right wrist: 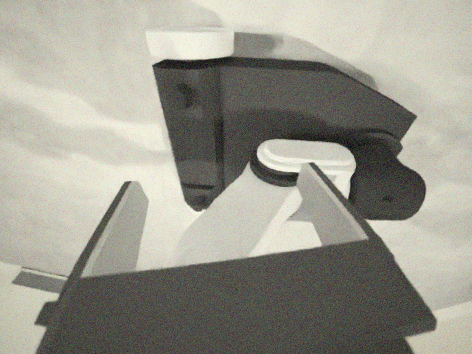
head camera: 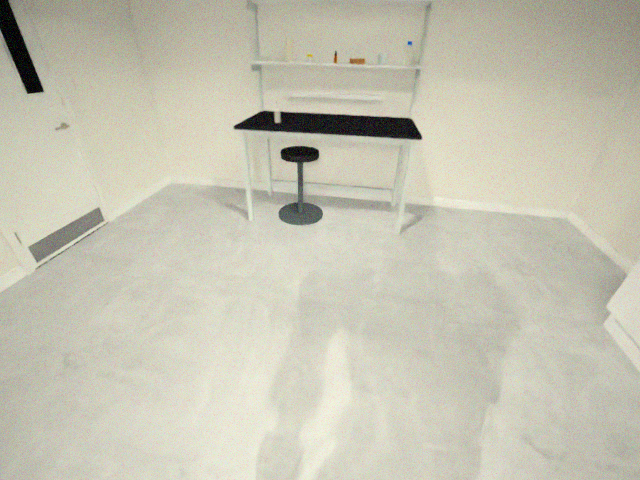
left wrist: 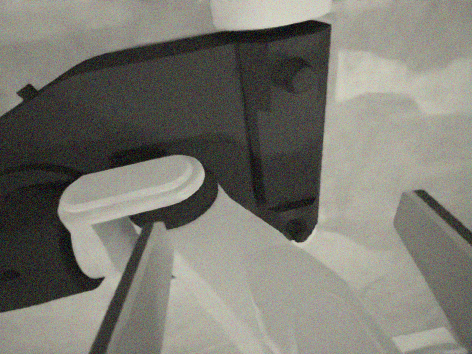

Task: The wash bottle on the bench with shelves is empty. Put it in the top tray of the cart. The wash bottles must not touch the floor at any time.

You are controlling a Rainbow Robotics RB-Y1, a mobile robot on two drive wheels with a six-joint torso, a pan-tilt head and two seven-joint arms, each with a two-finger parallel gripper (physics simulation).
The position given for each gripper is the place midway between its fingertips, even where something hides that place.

The left gripper shows in the left wrist view [279, 221]; in the head camera view it is out of frame. The right gripper shows in the right wrist view [223, 182]; in the head camera view it is out of frame, in the left wrist view it is out of frame.
